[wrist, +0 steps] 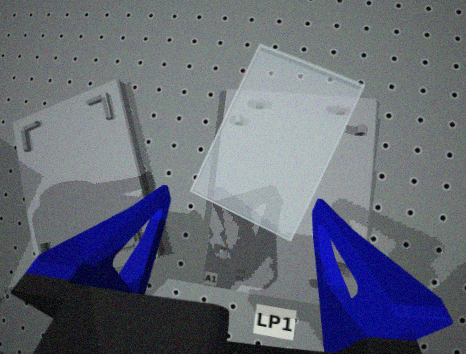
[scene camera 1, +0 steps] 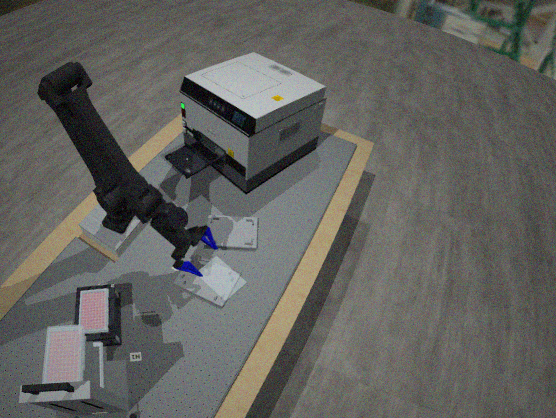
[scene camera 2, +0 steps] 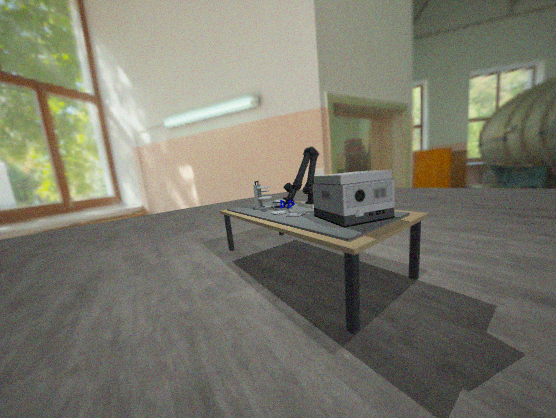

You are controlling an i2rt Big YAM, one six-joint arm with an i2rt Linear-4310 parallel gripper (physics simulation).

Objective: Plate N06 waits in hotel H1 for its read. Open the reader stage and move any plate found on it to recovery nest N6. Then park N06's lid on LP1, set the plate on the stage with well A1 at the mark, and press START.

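Places are measured from the arm's base along level axes (x up, y back, z right), in centimetres.
Pixels of known places: gripper, fingertip midpoint: (wrist: 240,198) (scene camera 1: 209,262) (scene camera 2: 284,208); arm's base, link origin: (scene camera 1: 121,216) (scene camera 2: 312,202).
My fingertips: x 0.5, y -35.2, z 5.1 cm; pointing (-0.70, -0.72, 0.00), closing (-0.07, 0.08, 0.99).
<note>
Ahead of a thing's pixels: the offset from my fingertips to its top centre. "spot": to the spot under its first point.
The gripper (scene camera 1: 209,261) (scene camera 2: 286,204) (wrist: 242,194) is open and empty, its blue fingers low over the near side of nest LP1 {dx -2.3, dy -0.5, dz +3.6 cm} (scene camera 1: 207,296) (wrist: 347,185). A clear lid {dx -1.8, dy -4.4, dz +2.3 cm} (scene camera 1: 219,279) (wrist: 287,140) lies skewed on LP1, turned against the nest and overhanging its far edge; its near corner lies between the fingertips in the wrist view. Recovery nest N6 {dx -2.5, dy -1.2, dz -15.0 cm} (scene camera 1: 245,232) (wrist: 75,155) holds no plate. The reader's dark stage {dx +6.6, dy +20.5, dz -34.8 cm} (scene camera 1: 189,160) is out, with no plate seen on it. A pink plate {dx +3.1, dy +23.5, dz +27.9 cm} (scene camera 1: 94,311) sits in a dark holder; another {dx +18.9, dy +14.8, dz +42.6 cm} (scene camera 1: 64,354) is at the hotel. Which is N06 I cannot tell.
The reader {dx +26.9, dy +8.1, dz -58.8 cm} (scene camera 1: 252,100) (scene camera 2: 355,197) stands at the table's far end, with a green light {spot: dx +15.3, dy +32.9, dz -49.1 cm} (scene camera 1: 182,106) on its front. The hotel frame (scene camera 1: 107,382) (scene camera 2: 258,195) stands by label H1 {spot: dx -4.3, dy +9.1, dz +33.2 cm} (scene camera 1: 135,356). The arm's light base block (scene camera 1: 100,232) is at the table's left edge.
</note>
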